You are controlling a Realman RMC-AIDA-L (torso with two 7-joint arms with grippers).
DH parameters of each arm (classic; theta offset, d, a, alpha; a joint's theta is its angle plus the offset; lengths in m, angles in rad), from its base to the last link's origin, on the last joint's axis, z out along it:
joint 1: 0 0.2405 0 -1.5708
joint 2: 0 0 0 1.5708
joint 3: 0 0.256 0 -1.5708
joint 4: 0 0 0 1.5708
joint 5: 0 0.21 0 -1.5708
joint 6: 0 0 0 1.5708
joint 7: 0 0.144 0 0
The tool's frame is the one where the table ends.
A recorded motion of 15 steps. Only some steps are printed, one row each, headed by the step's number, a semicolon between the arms.
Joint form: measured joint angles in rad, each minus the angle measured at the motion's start. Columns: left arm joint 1, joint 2, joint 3, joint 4, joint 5, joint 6, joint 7; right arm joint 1, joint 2, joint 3, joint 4, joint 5, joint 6, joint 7.
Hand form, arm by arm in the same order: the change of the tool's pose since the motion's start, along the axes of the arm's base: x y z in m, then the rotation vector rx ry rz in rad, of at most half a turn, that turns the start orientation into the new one. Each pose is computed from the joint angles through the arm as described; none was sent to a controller.
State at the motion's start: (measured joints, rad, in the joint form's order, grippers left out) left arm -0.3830 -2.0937 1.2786 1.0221 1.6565 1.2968 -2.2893; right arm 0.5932 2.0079 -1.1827 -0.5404 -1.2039 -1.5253 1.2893
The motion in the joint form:
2: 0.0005 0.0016 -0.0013 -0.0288 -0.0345 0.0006 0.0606; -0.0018 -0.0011 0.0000 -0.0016 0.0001 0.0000 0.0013
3: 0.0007 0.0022 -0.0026 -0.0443 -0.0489 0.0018 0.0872; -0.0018 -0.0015 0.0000 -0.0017 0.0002 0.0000 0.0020
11: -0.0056 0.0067 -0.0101 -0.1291 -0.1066 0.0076 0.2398; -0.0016 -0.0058 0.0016 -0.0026 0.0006 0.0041 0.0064
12: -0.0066 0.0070 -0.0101 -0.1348 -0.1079 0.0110 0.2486; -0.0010 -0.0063 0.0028 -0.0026 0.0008 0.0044 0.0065
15: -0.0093 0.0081 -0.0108 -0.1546 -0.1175 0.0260 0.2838; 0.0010 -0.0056 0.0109 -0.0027 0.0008 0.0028 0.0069
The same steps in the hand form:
2: -0.0023 -0.0007 -0.0008 0.0185 -0.0149 -0.0248; 0.0006 -0.0001 0.0006 0.0006 -0.0006 -0.0013
3: -0.0040 -0.0012 -0.0015 0.0253 -0.0214 -0.0331; 0.0006 0.0000 0.0007 0.0004 -0.0006 -0.0016
11: -0.0133 -0.0033 -0.0059 0.0664 -0.0320 -0.0900; 0.0015 0.0013 0.0026 0.0034 -0.0035 -0.0073
12: -0.0138 -0.0039 -0.0066 0.0652 -0.0318 -0.0952; 0.0015 0.0017 0.0030 0.0047 -0.0032 -0.0075
15: -0.0150 -0.0062 -0.0082 0.0635 -0.0359 -0.1172; 0.0007 0.0025 0.0042 0.0094 0.0023 -0.0078

